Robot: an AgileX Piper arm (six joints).
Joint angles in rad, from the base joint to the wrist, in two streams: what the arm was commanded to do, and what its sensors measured. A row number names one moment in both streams.
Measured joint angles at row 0:
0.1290, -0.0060, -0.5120, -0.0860, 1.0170, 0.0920
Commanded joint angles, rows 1 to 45:
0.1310, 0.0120, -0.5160, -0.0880, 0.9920, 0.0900
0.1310, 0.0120, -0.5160, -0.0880, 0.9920, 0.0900
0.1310, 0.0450, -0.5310, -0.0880, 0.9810, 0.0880
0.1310, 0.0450, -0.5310, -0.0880, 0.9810, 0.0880
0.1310, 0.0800, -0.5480, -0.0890, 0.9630, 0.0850
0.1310, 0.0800, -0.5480, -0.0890, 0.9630, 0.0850
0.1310, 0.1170, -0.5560, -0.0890, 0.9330, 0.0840
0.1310, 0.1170, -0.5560, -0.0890, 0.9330, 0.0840
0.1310, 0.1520, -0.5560, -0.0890, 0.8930, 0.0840
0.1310, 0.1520, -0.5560, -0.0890, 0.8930, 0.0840
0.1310, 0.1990, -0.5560, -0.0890, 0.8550, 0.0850
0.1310, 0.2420, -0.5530, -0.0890, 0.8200, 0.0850
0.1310, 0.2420, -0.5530, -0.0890, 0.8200, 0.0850
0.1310, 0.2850, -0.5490, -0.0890, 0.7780, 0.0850
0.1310, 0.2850, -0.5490, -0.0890, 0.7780, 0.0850
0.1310, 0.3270, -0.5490, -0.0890, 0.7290, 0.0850
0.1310, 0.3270, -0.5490, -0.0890, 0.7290, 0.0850
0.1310, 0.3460, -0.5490, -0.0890, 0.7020, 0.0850
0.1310, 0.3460, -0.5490, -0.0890, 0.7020, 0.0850
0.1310, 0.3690, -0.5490, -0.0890, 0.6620, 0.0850
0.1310, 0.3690, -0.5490, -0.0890, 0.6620, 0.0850
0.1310, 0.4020, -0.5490, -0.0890, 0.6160, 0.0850
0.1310, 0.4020, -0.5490, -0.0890, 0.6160, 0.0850
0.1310, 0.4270, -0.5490, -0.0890, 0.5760, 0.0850
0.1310, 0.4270, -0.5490, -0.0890, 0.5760, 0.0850
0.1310, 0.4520, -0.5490, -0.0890, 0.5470, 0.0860
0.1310, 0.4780, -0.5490, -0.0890, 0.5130, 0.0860
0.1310, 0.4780, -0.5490, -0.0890, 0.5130, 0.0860
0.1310, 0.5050, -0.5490, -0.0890, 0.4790, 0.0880
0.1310, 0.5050, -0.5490, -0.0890, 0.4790, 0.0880
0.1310, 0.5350, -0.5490, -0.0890, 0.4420, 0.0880
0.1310, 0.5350, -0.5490, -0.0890, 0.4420, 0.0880
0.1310, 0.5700, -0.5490, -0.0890, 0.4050, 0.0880
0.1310, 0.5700, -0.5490, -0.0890, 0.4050, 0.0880
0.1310, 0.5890, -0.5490, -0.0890, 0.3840, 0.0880
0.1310, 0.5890, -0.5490, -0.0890, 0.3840, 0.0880
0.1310, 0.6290, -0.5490, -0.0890, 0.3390, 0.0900
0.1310, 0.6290, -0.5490, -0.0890, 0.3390, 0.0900
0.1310, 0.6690, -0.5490, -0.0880, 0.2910, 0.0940
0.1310, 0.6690, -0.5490, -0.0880, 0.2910, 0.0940
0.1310, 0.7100, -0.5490, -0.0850, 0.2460, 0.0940
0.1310, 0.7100, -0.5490, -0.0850, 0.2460, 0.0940
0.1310, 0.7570, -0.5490, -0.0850, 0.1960, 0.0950
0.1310, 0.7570, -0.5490, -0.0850, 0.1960, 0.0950
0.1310, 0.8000, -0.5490, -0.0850, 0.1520, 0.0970
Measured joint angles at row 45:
0.1300, 0.7710, -0.5480, -0.0840, 0.2040, 0.0970
